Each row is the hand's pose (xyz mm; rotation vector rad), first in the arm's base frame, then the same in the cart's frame.
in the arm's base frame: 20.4 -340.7 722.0 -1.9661 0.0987 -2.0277
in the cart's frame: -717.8 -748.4 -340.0 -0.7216 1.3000 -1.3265
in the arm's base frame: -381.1 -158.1 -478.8 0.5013 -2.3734 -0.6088
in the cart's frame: -828.5 517.8 -195.2 -0.9804 1.6272 2.4621
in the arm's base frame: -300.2 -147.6 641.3 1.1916 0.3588 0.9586
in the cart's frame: -1017.9 -588.7 -163.9 2.3768 -0.8317 1.2016
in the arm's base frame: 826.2 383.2 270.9 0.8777 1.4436 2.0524
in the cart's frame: 140.2 -483.0 415.2 1.0760 -0.5867 2.7797
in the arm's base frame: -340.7 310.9 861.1 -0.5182 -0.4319 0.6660
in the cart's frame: -1129.6 -780.5 295.3 0.8440 -0.9488 -0.0070
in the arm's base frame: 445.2 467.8 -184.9 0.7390 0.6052 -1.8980
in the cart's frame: -124.3 52.3 474.3 1.9134 1.9094 -1.1286
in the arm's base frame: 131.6 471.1 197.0 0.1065 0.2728 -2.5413
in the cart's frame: -519.8 -243.8 468.2 0.9675 2.0475 -1.8086
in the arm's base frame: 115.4 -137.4 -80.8 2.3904 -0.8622 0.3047
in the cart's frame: -442.7 13.8 -144.5 -1.9849 0.9884 0.1793
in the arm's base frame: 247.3 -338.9 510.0 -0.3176 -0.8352 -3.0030
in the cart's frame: -447.1 -596.4 -330.4 -0.0306 -1.4992 2.7167
